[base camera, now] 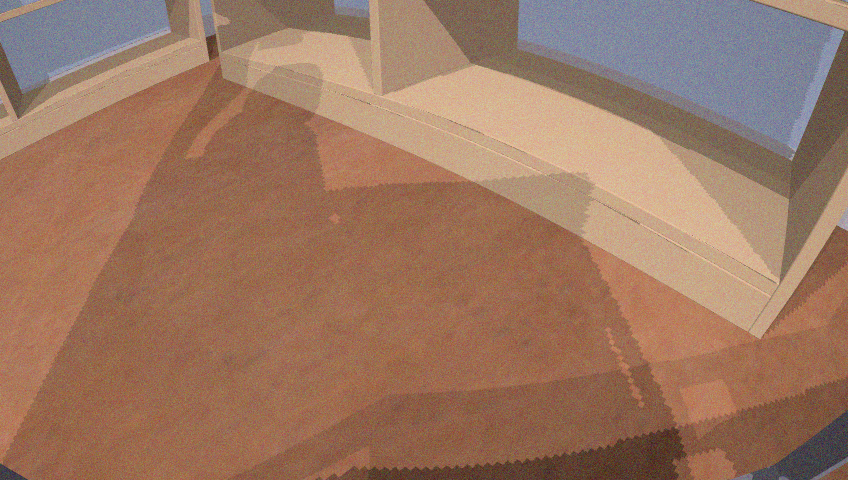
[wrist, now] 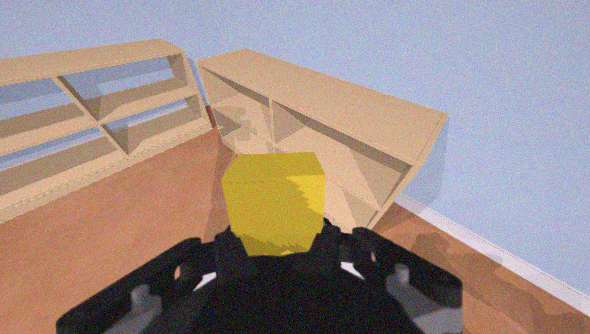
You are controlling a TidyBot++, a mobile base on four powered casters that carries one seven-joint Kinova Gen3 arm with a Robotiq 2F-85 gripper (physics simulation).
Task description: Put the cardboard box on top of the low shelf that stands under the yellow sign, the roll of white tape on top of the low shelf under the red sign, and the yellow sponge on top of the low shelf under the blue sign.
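Frame: origin at the arm's base, x right, y ahead, z up, level; metres.
Seen in the pictures: gripper, between the fingertips: [wrist: 279, 224].
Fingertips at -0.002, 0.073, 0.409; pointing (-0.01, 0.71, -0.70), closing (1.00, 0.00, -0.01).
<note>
A point is followed by its place in that frame, as x, y, z.
My gripper [wrist: 279, 224] {-0.002, 0.073, 0.409} is shut on the yellow sponge [wrist: 275, 200] {-0.004, 0.062, 0.466} and holds it up in front of the wrist camera. Beyond the sponge in the wrist view stands a low wooden shelf, whose top board [wrist: 340, 100] {0.256, 0.689, 0.214} shows bare; the sponge covers part of the shelf's lower front. The same low shelf [base camera: 476, 160] {0.092, 0.618, -0.360} stands close ahead in the base view, where its lower part shows. The gripper does not show in the base view. The cardboard box, the white tape and the signs do not show in either view.
A second low shelf [wrist: 110, 55] {-0.932, 1.234, 0.214} [base camera: 107, 98] {-0.840, 1.150, -0.373} stands to the left, with a narrow gap between the two near the corner. Blue walls rise behind both. The brown floor [base camera: 357, 297] {-0.048, 0.429, -0.396} [wrist: 125, 240] {-0.808, 0.421, -0.396} carries shadows of the robot. A white baseboard [wrist: 500, 250] {1.031, 0.216, -0.312} runs along the right wall.
</note>
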